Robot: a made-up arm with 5 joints. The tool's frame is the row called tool.
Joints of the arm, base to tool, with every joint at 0 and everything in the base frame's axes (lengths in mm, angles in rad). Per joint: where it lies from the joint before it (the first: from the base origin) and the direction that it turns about. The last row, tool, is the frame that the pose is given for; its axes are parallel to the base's.
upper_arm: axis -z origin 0 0 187
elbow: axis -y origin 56 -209 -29
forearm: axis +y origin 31 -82 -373
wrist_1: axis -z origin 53 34 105
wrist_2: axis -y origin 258 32 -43
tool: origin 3 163 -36
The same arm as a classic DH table. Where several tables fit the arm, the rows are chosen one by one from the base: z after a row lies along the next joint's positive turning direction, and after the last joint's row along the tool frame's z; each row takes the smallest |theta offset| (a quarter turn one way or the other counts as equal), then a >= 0, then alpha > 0; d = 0 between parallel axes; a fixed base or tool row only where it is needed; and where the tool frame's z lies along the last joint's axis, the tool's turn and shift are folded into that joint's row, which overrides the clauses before.
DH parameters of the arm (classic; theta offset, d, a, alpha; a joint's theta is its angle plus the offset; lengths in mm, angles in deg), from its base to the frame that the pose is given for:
base (fixed): 0.00 0.0 0.0 180.00
upper_arm: 0.00 -158.0 56.0 -90.00
elbow: -85.25 0.0 374.3 180.00
forearm: -85.25 -257.0 53.0 -90.00
wrist_1: 0.00 -62.0 258.0 -90.00
wrist_2: 0.00 -195.0 3.0 -90.00
tool (fixed): 0.00 -36.0 0.0 0.00

